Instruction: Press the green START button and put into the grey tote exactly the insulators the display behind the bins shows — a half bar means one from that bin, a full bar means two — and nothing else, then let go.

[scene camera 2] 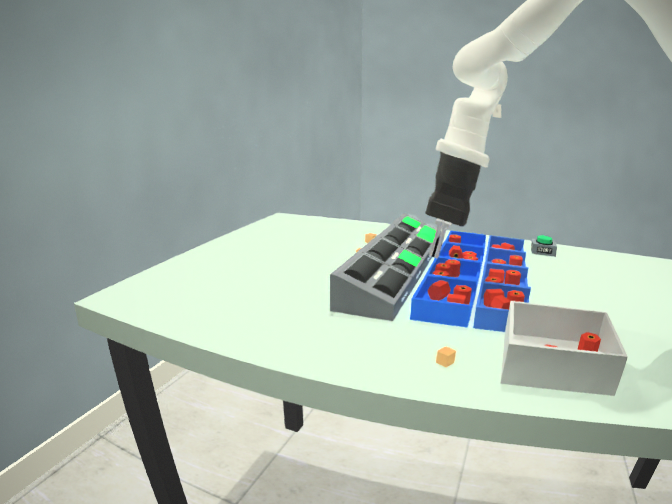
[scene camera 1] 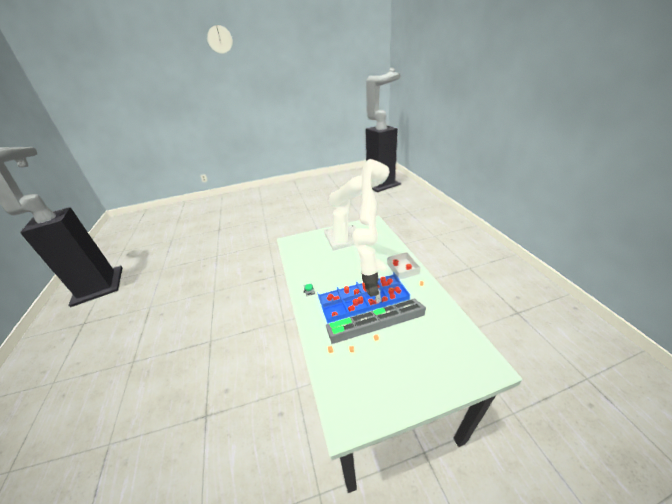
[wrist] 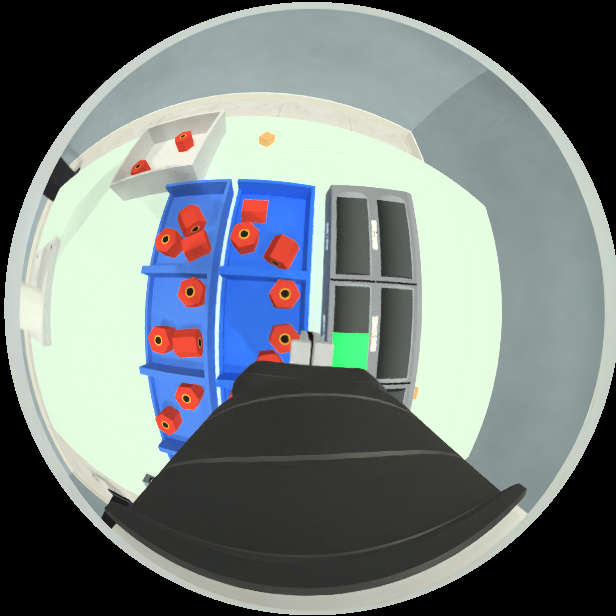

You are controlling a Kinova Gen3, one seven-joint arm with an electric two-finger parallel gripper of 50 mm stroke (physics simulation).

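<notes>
My gripper [scene camera 2: 440,230] hangs low over the edge between the blue bins [scene camera 2: 469,276] and the grey display [scene camera 2: 379,271], near their far end. In the wrist view its fingertips [wrist: 310,350] touch each other with nothing seen between them. The bins hold several red insulators [wrist: 284,294]. The display shows three green bars [scene camera 2: 427,234]; one green cell [wrist: 349,349] sits right beside my fingertips. The grey tote [scene camera 2: 564,347] holds two red insulators [wrist: 183,140] [wrist: 140,167]. The green START button [scene camera 2: 544,239] stands beyond the bins.
Small orange cubes lie loose on the pale green table: one in front of the display [scene camera 2: 445,356], one behind it [scene camera 2: 370,237], several near the display in the far scene view [scene camera 1: 351,348]. Two idle arms on black pedestals [scene camera 1: 70,254] stand on the floor.
</notes>
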